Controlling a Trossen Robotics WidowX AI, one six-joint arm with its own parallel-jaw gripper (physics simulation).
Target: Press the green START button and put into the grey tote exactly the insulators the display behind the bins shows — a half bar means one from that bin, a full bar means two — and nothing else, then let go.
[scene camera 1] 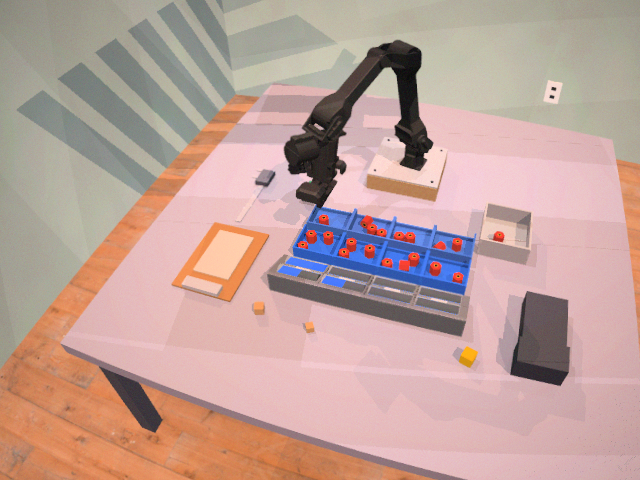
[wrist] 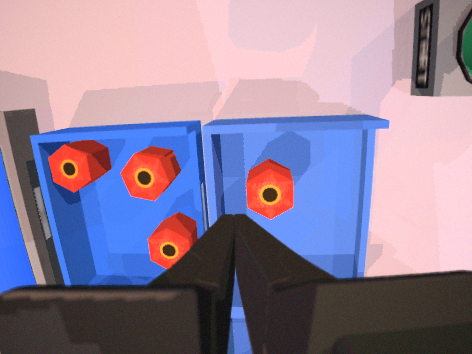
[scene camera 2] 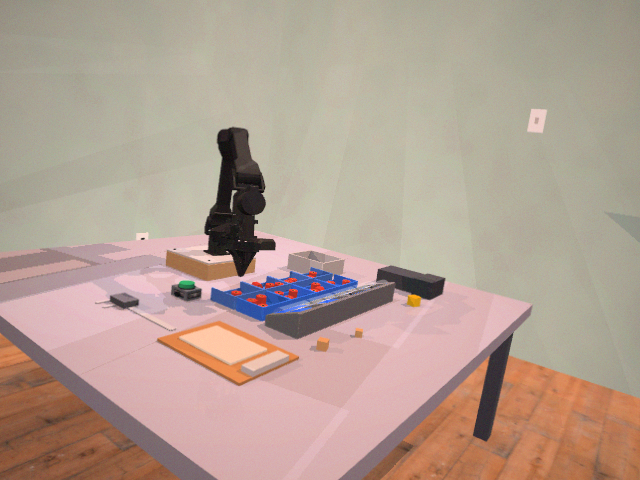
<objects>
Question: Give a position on a grey display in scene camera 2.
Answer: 294, 324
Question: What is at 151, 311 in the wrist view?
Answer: The gripper.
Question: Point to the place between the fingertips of the gripper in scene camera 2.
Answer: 240, 276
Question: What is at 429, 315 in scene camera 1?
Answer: A grey display.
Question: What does the gripper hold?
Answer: Nothing.
</objects>
